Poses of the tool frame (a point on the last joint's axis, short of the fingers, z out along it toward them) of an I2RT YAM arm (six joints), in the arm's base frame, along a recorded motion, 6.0 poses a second.
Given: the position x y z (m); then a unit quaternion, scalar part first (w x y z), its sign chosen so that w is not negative.
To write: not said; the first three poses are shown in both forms.
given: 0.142 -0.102 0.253 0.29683 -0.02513 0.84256 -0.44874
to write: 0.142 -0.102 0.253 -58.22 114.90 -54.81
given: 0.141 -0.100 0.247 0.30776 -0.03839 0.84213 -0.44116
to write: 0.141 -0.100 0.247 -57.71 114.92 -52.49
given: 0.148 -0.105 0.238 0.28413 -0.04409 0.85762 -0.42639
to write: 0.148 -0.105 0.238 -59.26 118.35 -53.38
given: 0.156 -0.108 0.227 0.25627 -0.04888 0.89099 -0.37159
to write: 0.156 -0.108 0.227 -58.55 126.33 -52.27
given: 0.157 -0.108 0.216 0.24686 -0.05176 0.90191 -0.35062
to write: 0.157 -0.108 0.216 -58.14 129.22 -51.57
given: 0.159 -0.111 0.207 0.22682 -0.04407 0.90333 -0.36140
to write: 0.159 -0.111 0.207 -60.68 129.49 -55.09
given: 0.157 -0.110 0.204 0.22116 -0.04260 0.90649 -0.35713
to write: 0.157 -0.110 0.204 -60.92 130.32 -55.54
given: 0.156 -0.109 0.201 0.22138 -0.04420 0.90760 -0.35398
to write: 0.156 -0.109 0.201 -60.77 130.65 -55.19
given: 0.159 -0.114 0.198 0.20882 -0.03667 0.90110 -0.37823
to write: 0.159 -0.114 0.198 -63.43 128.80 -58.77
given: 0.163 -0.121 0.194 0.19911 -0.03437 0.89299 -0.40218
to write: 0.163 -0.121 0.194 -65.87 126.67 -61.46
